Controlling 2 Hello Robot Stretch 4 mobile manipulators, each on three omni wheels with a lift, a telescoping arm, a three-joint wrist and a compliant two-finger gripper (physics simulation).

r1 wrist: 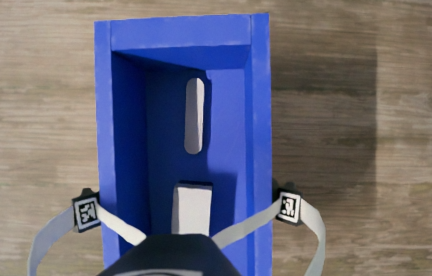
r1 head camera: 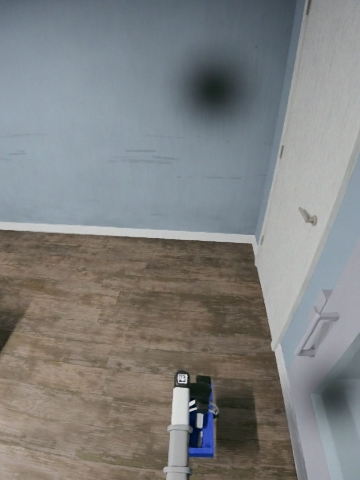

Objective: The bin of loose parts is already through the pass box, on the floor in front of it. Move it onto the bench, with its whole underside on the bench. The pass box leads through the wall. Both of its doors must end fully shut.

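Observation:
The blue bin [r1 head camera: 202,452] [r1 wrist: 260,125] hangs a little above the floor, its wide shadow set off to its right. In the wrist view a rounded grey bar [r1 wrist: 194,115] and a pale block [r1 wrist: 192,207] lie inside it. The r1 gripper [r1 head camera: 204,407] [r1 wrist: 187,202] is shut on the bin, its fingertips against the outer faces of the two long walls; the gripper body hides the bin's near end. The pass box [r1 head camera: 301,372] shows partly at the lower right of the head view, with a handle [r1 head camera: 311,334] on its door. The far door, the bench and r2's gripper do not show.
A white room door [r1 head camera: 300,165] with a lever handle [r1 head camera: 308,217] stands at the right, beyond the pass box. A blue wall [r1 head camera: 125,110] with a white baseboard [r1 head camera: 125,231] runs across the back. A dark shadow lies on the floor at the left edge.

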